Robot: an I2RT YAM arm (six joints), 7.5 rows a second.
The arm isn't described. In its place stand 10 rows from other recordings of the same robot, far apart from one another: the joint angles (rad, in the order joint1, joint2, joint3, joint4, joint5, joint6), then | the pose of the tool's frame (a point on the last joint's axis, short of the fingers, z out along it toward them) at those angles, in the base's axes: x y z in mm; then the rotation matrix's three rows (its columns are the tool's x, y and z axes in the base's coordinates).
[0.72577 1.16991 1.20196 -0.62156 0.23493 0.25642] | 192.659, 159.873, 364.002; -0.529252, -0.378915, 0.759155; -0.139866, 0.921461, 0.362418; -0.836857, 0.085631, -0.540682
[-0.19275 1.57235 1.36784 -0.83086 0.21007 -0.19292] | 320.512, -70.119, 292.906; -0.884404, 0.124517, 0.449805; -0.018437, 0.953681, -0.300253; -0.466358, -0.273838, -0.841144
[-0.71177 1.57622 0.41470 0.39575 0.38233 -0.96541] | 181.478, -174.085, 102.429; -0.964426, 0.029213, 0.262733; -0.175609, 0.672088, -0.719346; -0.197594, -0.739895, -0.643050
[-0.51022 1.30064 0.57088 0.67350 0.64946 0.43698] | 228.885, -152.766, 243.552; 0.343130, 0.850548, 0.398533; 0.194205, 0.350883, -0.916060; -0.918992, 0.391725, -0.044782
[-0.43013 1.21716 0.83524 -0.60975 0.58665 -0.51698] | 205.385, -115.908, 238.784; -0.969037, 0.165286, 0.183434; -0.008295, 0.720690, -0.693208; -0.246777, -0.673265, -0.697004
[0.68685 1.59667 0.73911 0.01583 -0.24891 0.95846] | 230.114, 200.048, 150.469; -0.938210, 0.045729, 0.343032; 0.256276, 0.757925, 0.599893; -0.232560, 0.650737, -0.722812
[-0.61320 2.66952 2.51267 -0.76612 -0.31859 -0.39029] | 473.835, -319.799, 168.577; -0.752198, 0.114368, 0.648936; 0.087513, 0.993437, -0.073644; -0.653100, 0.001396, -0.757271
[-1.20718 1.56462 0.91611 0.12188 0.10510 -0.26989] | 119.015, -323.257, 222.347; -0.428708, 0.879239, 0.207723; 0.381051, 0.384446, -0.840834; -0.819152, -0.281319, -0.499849
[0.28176 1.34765 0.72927 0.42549 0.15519 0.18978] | 292.713, 79.001, 256.887; -0.205163, -0.091934, 0.974400; 0.134640, 0.983462, 0.121138; -0.969423, 0.156046, -0.189392
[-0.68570 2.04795 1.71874 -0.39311 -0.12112 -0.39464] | 369.988, -297.142, 253.298; -0.687062, 0.318757, 0.652947; 0.068993, 0.923195, -0.378089; -0.723316, -0.214722, -0.656284
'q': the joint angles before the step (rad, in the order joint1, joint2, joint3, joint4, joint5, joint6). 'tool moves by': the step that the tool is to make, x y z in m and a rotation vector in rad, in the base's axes. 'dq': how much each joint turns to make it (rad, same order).
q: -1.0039, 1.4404, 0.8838, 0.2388, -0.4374, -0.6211
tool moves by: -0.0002, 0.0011, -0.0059, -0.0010, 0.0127, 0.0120
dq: 0.0006, 0.0043, -0.0158, 0.0074, -0.0072, -0.0158
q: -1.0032, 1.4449, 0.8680, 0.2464, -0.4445, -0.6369
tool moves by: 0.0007, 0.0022, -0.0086, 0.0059, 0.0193, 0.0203
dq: 0.0044, 0.0076, -0.0199, 0.0036, -0.0106, -0.0196
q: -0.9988, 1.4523, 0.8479, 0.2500, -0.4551, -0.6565
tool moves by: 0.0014, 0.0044, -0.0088, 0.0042, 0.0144, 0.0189
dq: 0.0107, 0.0032, -0.0276, 0.0135, -0.0042, -0.0134
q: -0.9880, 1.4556, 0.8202, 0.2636, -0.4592, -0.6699
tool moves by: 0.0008, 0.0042, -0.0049, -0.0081, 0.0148, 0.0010
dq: 0.0109, -0.0043, -0.0214, 0.0098, 0.0154, -0.0133
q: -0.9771, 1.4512, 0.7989, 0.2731, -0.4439, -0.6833
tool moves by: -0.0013, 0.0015, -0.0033, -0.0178, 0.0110, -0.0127
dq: 0.0013, -0.0032, -0.0178, 0.0173, 0.0200, -0.0139
